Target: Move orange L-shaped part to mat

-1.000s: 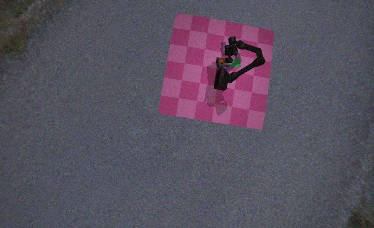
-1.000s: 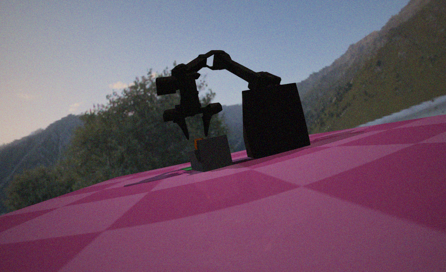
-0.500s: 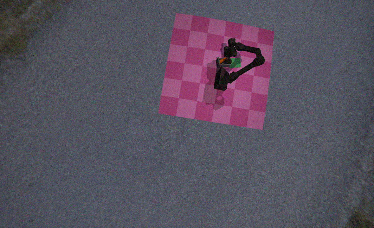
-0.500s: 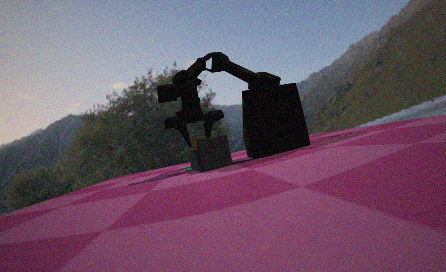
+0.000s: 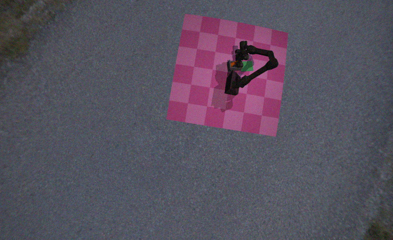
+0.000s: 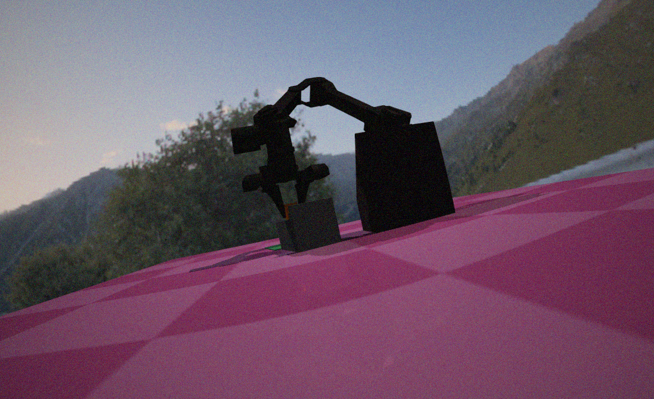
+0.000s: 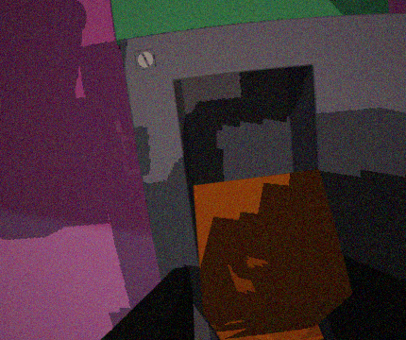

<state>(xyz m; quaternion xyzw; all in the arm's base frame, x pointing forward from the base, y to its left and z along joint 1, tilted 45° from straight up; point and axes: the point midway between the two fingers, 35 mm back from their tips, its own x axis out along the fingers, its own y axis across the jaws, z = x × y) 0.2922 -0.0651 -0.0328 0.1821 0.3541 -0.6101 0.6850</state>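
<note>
My gripper tip is now 2 cm short of the green mat, 15 cm to the left of it and 8 cm above it. Also, from my gripper tip: orange L-shaped part 3 cm behind, 3 cm to the left, 3 cm below.
</note>
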